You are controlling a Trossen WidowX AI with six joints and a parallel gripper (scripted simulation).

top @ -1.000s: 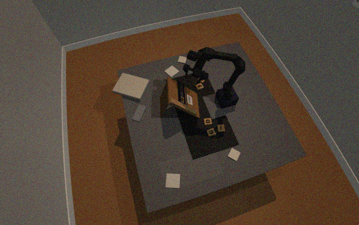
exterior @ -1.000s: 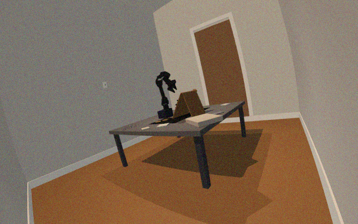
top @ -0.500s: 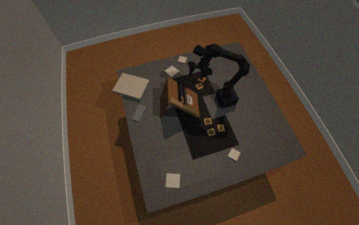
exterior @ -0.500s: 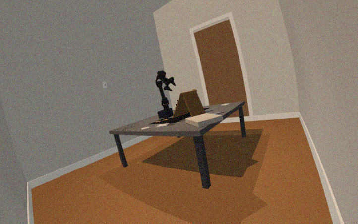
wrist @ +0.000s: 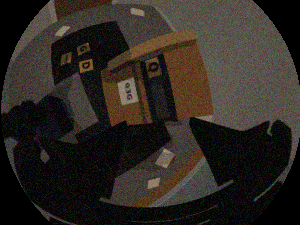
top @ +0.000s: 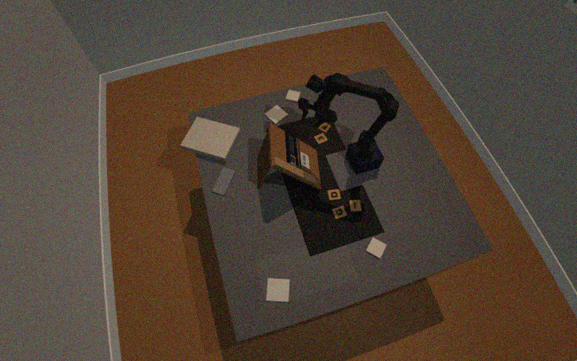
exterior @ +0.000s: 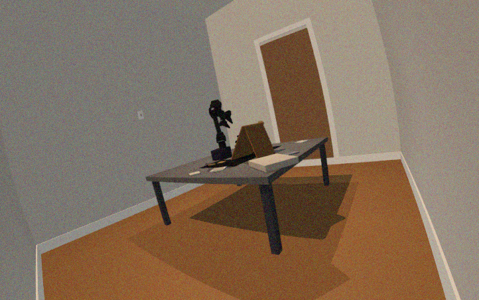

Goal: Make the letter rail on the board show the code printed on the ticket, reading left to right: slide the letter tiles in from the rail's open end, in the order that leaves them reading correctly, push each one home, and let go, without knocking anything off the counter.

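My gripper tip is 17 cm past the letter tile, 15 cm to the left of it and 28 cm above it. From my gripper tip the other things lie so: black mat: 6 cm behind, 14 cm to the left, 29 cm below; grey slab: 46 cm ahead, 28 cm below; white ticket: 4 cm ahead, 7 cm to the left, 20 cm below.
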